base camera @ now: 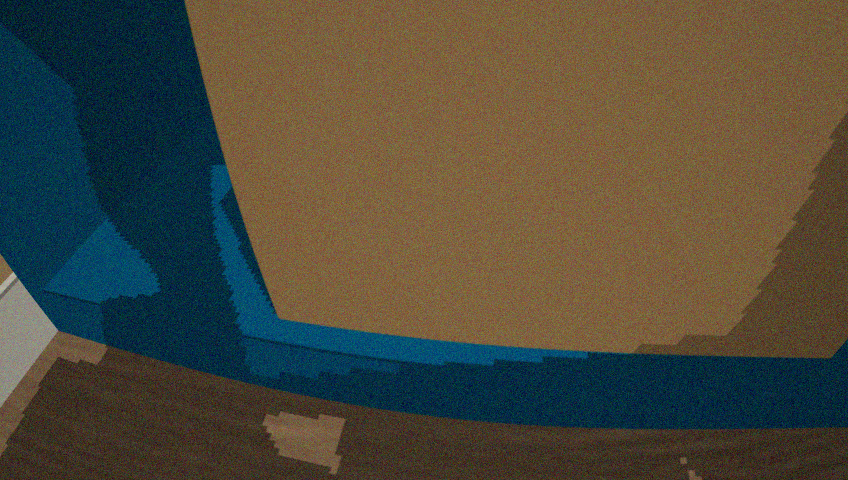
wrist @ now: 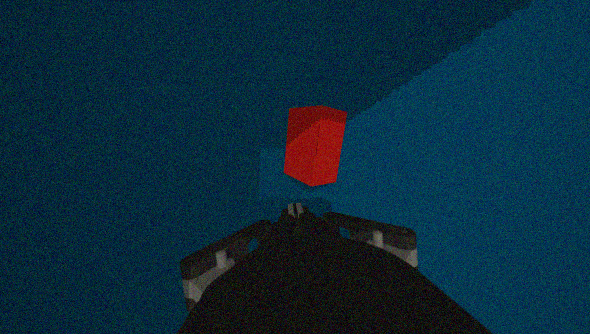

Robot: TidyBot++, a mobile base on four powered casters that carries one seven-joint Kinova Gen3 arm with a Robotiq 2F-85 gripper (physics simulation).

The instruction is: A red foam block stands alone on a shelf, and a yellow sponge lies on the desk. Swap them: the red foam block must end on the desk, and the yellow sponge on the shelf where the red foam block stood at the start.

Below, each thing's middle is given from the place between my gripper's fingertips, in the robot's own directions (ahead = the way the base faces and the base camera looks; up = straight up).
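Labels:
My gripper is 20 mm short of the red foam block (wrist: 315,134), and as I look at the block I find my gripper 80 mm to the left of it and 50 mm above it.

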